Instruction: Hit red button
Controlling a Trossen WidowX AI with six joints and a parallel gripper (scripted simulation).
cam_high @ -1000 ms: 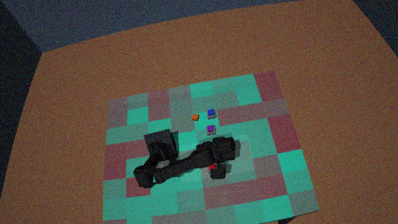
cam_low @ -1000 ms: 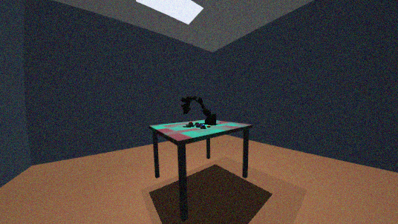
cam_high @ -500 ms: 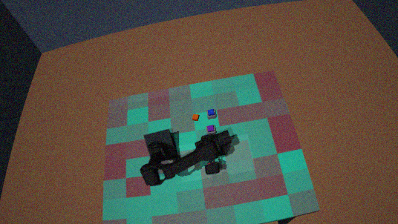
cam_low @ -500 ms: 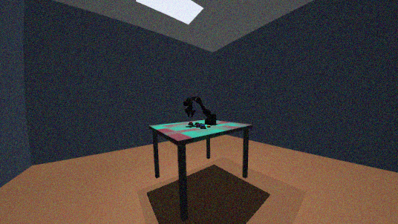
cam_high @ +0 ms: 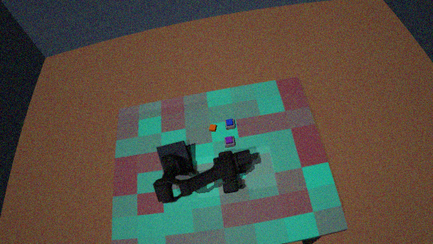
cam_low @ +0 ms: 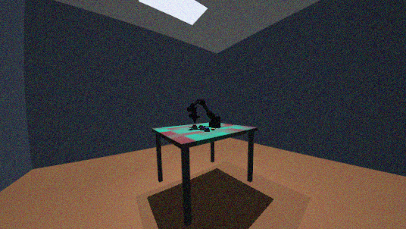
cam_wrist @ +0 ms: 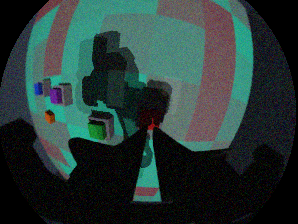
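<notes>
The red button lies 3 cm below my gripper tip. Also, from my gripper tip: green button 3 cm behind, 10 cm to the left, 3 cm below; then blue button 7 cm ahead, 31 cm to the left, 3 cm below; then purple button 5 cm ahead, 21 cm to the left, 3 cm below.
</notes>
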